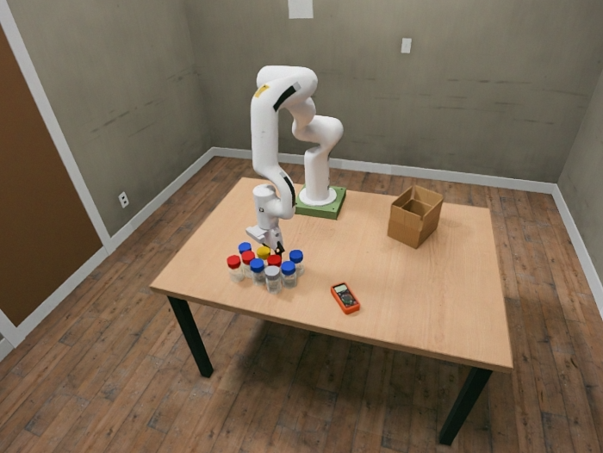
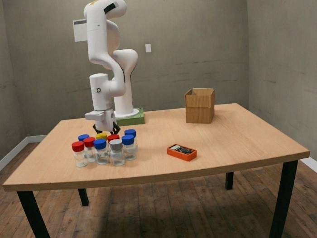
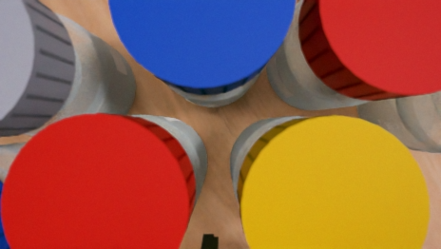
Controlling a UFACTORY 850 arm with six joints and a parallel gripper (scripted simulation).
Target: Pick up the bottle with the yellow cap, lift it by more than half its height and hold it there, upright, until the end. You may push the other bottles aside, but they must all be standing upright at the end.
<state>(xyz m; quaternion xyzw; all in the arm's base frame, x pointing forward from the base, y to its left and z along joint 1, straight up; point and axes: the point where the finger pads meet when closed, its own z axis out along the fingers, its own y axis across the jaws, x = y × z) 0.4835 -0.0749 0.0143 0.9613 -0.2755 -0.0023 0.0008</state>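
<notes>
My hand is 4 cm short of the yellow-capped bottle, 2 cm to the left of it and 1 cm above it. The rest, counted from my hand: orange multimeter: 13 cm ahead, 33 cm to the left, 5 cm below; then grey-capped bottle: 14 cm ahead, 5 cm to the left, 1 cm below.
</notes>
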